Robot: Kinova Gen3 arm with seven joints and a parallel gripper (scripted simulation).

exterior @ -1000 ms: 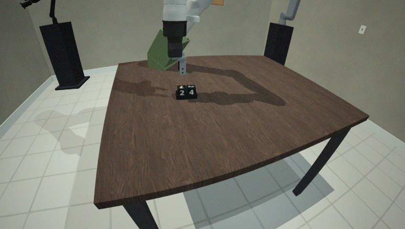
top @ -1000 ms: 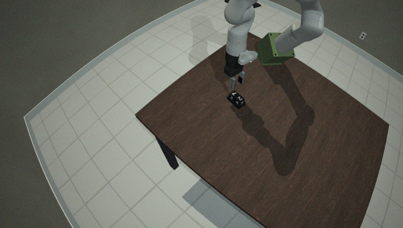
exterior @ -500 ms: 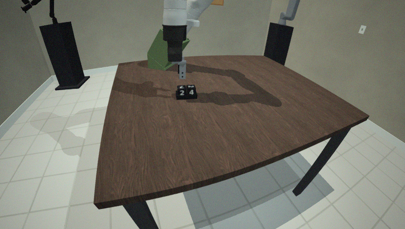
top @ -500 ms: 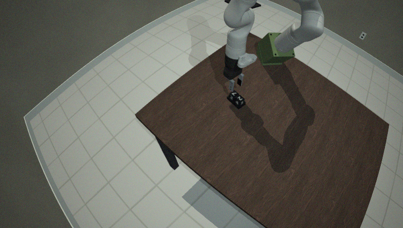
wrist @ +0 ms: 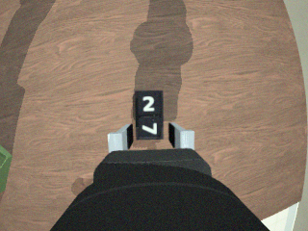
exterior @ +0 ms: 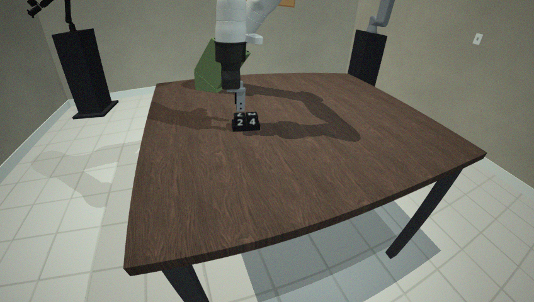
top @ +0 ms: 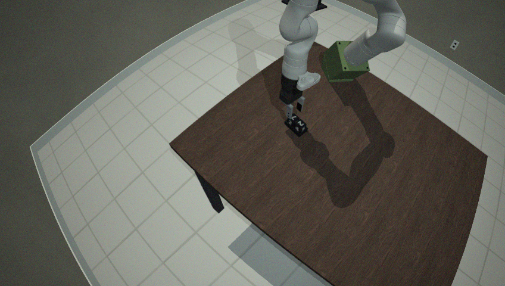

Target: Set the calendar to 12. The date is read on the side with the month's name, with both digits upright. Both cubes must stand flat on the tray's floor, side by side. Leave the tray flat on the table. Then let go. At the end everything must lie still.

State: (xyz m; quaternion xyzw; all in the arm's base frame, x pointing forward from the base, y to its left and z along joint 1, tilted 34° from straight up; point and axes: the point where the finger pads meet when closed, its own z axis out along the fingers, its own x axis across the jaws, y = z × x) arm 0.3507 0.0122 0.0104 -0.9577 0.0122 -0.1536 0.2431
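My hand is 7 cm above the black tray and 2 cm to the right of it.
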